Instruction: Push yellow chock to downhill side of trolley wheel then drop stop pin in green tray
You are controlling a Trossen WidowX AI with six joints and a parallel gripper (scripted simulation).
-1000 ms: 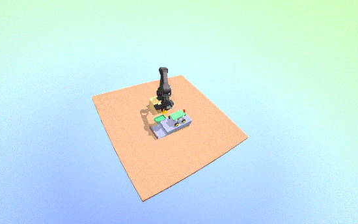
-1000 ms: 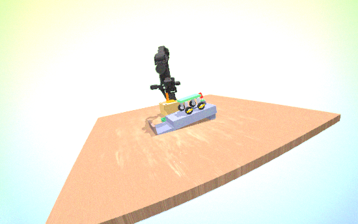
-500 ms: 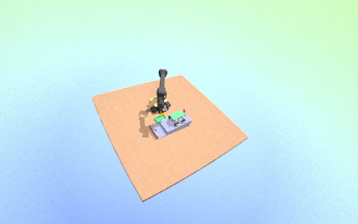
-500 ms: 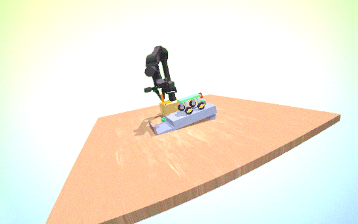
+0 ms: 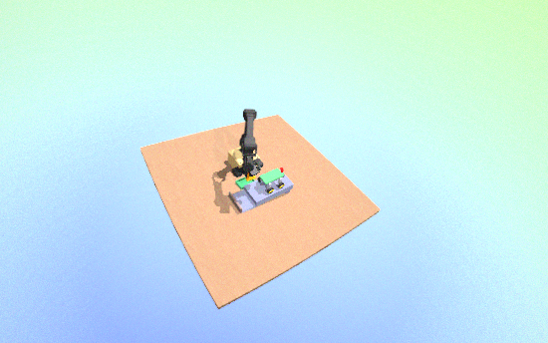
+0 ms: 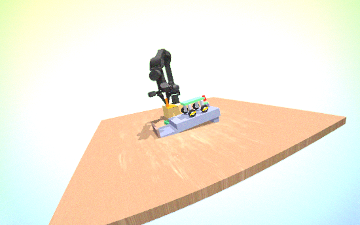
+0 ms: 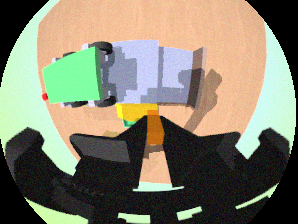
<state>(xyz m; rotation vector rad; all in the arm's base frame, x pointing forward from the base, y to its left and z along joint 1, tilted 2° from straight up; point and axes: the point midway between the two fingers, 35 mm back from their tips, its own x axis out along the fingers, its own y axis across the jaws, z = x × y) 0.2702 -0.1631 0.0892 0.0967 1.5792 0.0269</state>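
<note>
My gripper tip is 5 cm short of the red-headed stop pin, 24 cm to the right of it and 2 cm above it. From my gripper tip the other things lie so: yellow chock (2 cm to the left, 1 cm below); trolley (6 cm ahead, 14 cm to the left, 4 cm below); green tray (7 cm behind, 5 cm to the left, 16 cm below).
</note>
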